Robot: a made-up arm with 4 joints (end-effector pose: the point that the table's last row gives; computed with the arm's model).
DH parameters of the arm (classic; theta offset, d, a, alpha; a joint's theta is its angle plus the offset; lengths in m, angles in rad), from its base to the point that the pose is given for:
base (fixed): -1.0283 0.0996 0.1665 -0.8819
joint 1: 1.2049 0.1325 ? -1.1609
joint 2: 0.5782 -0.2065 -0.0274 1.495
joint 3: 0 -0.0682 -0.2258 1.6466
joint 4: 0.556 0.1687 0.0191 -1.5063
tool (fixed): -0.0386 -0.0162 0 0
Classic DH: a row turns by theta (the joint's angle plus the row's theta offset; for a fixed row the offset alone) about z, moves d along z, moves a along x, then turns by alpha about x.
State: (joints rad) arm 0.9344 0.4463 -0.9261 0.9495
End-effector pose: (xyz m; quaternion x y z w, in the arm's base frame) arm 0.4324 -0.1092 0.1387 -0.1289 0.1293 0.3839 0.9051
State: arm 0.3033 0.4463 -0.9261 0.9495
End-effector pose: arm 0.4031 -0.2099 0.2323 -0.3303 0.1152 0.1440 0.9257
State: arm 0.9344 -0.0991 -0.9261 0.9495
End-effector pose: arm 0.2944 -0.1880 0.1325 -0.0716 -0.0558 0.2063 0.9743
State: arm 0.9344 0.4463 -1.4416 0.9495
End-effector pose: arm 0.3342 -0.0201 0.1716 -0.3438 -0.0012 0.3940 0.8524
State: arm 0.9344 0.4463 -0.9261 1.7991
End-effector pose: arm 0.4378 -0.0979 0.1551 0.0581 -0.2446 0.4248 0.8697
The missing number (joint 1, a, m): 0.269
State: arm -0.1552 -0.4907 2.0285 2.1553
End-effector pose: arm 0.4517 -0.5043 -0.1611 0.8106 -0.4279 -0.1599 0.3664
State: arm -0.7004 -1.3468 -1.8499 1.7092
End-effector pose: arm 0.2885 -0.1963 -0.0431 0.8038 0.5022 0.3045 0.0948
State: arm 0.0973 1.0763 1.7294 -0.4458
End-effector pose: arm 0.1915 -0.4624 -0.0786 0.7103 0.6604 0.2024 0.1356
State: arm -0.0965 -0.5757 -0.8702 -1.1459
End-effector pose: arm 0.0699 -0.2409 0.1334 -0.0303 0.5170 -0.4885 0.7022
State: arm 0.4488 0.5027 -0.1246 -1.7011
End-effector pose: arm 0.4552 -0.3809 0.1453 0.1787 -0.9814 -0.0691 0.0120
